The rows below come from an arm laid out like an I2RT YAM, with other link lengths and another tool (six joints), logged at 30 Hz.
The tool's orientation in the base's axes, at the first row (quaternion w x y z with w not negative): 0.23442, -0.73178, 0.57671, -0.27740
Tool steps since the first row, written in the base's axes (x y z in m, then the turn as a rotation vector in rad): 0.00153, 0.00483, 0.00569, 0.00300, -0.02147, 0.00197; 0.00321, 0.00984, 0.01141, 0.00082, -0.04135, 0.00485; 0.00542, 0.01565, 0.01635, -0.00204, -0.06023, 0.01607; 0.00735, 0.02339, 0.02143, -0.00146, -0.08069, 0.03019; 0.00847, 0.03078, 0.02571, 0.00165, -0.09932, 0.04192; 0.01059, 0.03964, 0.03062, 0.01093, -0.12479, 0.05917; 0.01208, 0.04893, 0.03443, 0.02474, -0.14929, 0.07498; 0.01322, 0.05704, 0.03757, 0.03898, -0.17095, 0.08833; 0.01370, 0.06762, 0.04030, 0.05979, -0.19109, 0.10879
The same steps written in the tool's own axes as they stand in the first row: -0.00366, -0.00595, -0.00304, 0.02172, 0.00138, 0.00008; -0.00746, -0.01207, -0.00600, 0.04109, 0.00550, -0.00397; -0.01205, -0.01823, -0.00801, 0.06048, 0.00435, -0.01460; -0.01855, -0.02472, -0.01026, 0.08243, -0.00083, -0.02508; -0.02496, -0.03002, -0.01249, 0.10273, -0.00664, -0.03204; -0.03255, -0.03678, -0.01446, 0.13156, -0.01897, -0.03905; -0.04081, -0.04246, -0.01604, 0.16007, -0.03380, -0.04192; -0.04808, -0.04718, -0.01740, 0.18555, -0.04795, -0.04262; -0.05793, -0.05171, -0.01884, 0.21171, -0.07185, -0.04407
